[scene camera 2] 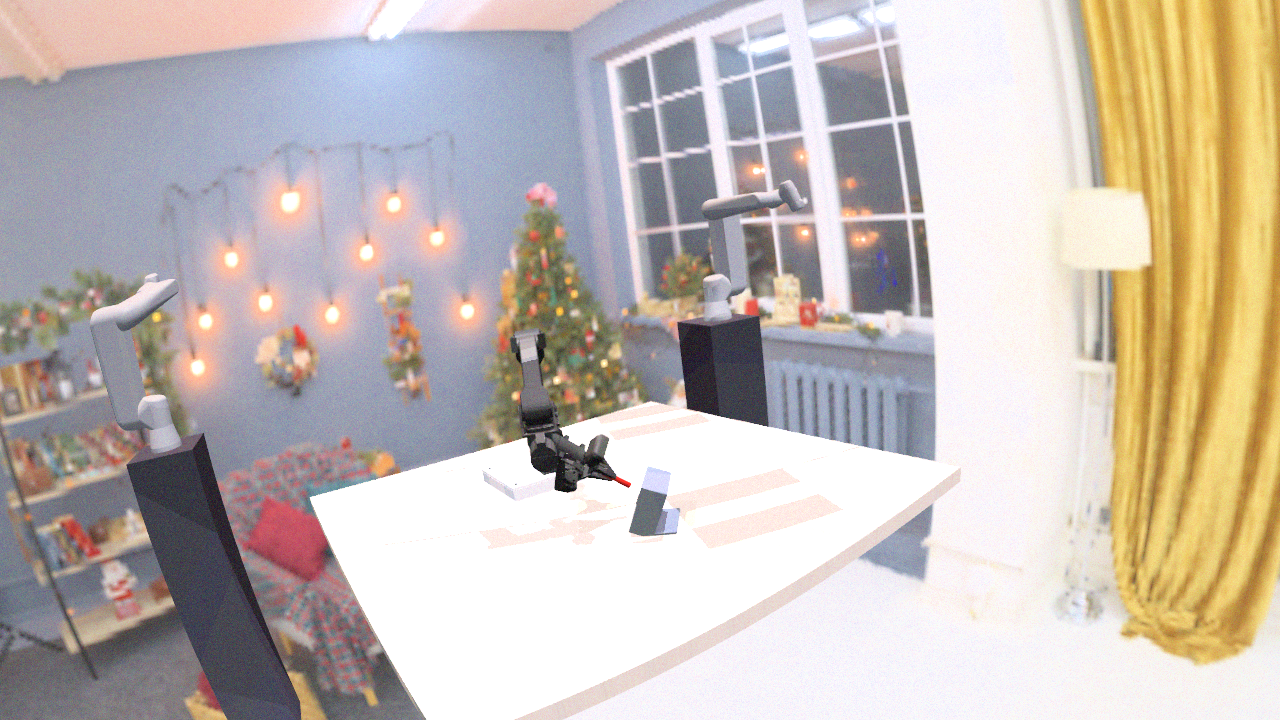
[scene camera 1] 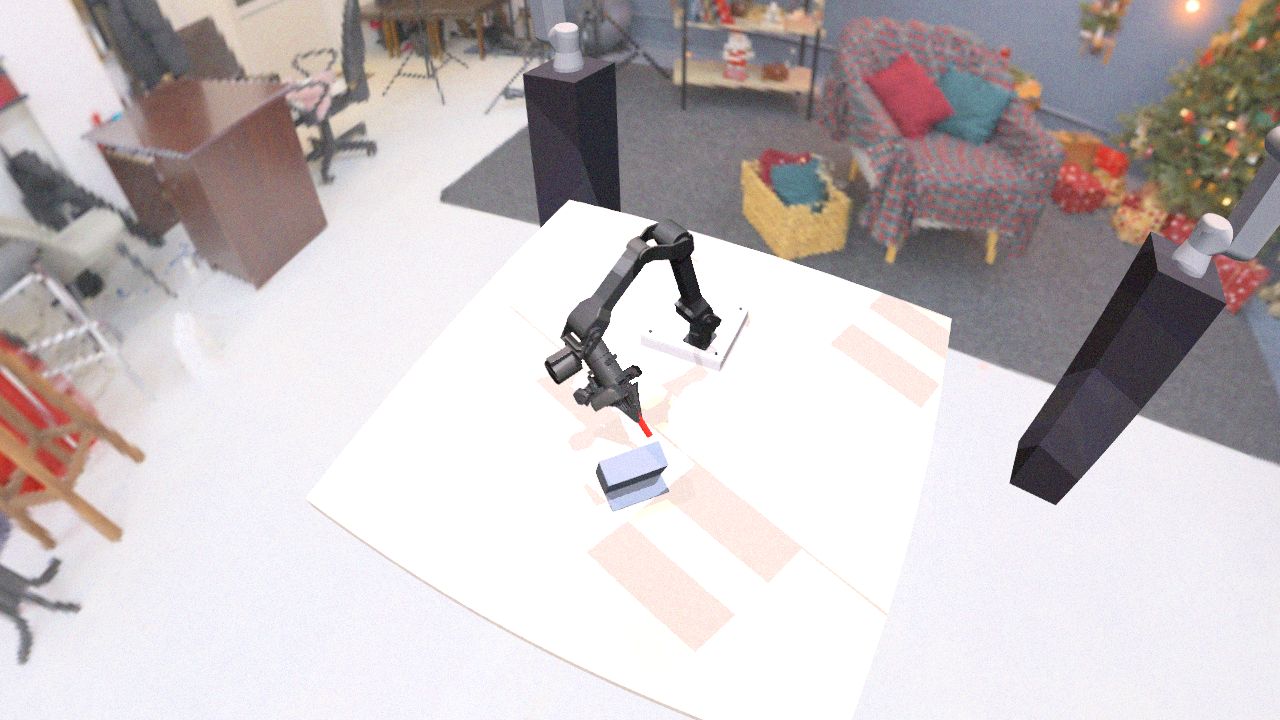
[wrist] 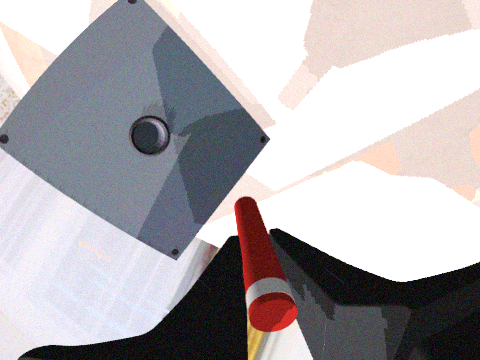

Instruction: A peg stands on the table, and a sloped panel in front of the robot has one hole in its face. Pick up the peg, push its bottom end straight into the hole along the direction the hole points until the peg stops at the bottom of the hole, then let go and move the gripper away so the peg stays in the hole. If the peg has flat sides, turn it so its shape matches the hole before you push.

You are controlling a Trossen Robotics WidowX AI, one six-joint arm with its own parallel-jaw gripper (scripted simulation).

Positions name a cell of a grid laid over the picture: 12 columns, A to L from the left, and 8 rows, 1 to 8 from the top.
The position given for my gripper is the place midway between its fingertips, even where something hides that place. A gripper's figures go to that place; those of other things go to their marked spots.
Scene:
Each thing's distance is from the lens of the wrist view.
my gripper (wrist: G6): 0.10 m
red peg (wrist: G7): 0.07 m
sloped panel (wrist: B3): 0.14 m
The marked spots on the red peg and the sloped panel are 0.12 m apart.

